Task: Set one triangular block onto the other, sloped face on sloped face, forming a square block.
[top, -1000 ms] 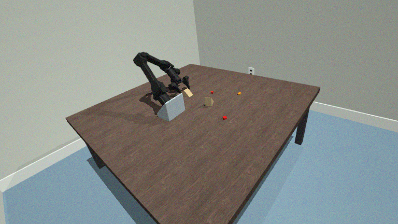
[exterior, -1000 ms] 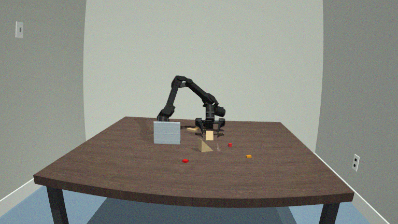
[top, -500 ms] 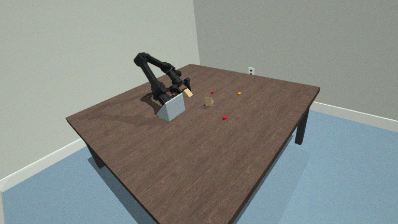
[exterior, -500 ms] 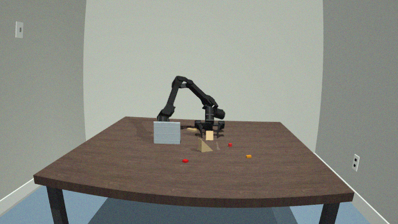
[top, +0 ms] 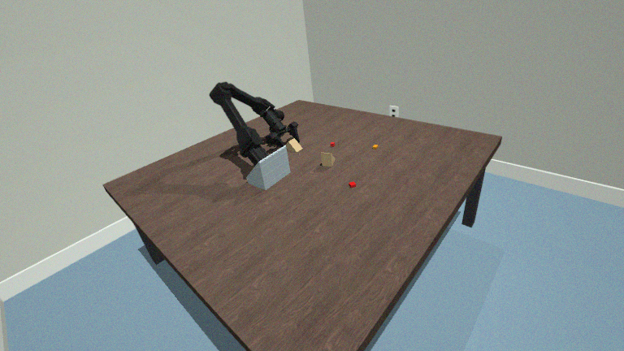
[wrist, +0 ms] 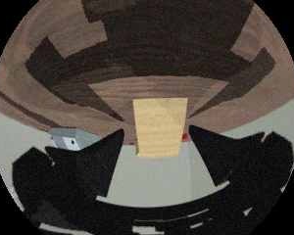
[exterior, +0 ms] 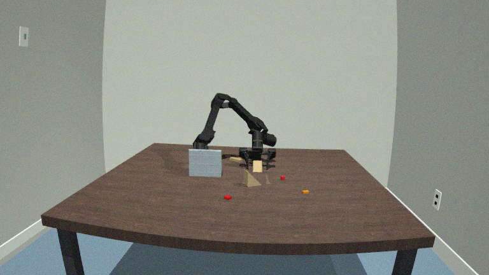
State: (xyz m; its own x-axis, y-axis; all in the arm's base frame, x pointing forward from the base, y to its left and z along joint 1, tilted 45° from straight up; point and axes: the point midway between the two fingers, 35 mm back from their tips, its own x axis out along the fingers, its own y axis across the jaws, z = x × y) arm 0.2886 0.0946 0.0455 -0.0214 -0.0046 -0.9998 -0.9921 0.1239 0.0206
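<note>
The triangular wooden block lies 1 cm above my gripper tip. Round my gripper tip: small orange cube 15 cm ahead, 36 cm to the right, 1 cm below; then flat tan piece 9 cm behind, 18 cm to the left, 1 cm below.
</note>
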